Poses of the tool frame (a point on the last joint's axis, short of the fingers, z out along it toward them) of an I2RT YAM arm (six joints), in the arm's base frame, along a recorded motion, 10 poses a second.
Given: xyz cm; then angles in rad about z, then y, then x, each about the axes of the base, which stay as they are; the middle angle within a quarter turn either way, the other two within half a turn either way.
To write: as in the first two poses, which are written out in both.
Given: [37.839, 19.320, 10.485, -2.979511, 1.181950, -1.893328]
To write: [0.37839, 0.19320, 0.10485, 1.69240, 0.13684, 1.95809]
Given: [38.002, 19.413, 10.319, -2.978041, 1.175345, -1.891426]
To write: [0.38002, 0.19413, 0.10319, 1.69359, 0.13282, 1.96434]
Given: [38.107, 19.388, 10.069, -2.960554, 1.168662, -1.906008]
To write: [0.38107, 0.19388, 0.10069, 1.70098, 0.12810, 1.96944]
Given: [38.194, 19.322, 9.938, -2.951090, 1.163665, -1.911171]
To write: [0.38194, 0.19322, 0.09938, 1.70439, 0.12283, 1.97335]
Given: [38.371, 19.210, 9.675, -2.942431, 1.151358, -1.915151]
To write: [0.38371, 0.19210, 0.09675, 1.70966, 0.11626, 1.98440]
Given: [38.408, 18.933, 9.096, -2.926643, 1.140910, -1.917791]
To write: [0.38408, 0.18933, 0.09096, 1.71375, 0.10161, 1.99247]
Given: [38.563, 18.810, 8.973, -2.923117, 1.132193, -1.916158]
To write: [0.38563, 0.18810, 0.08973, 1.71573, 0.09541, 2.00036]
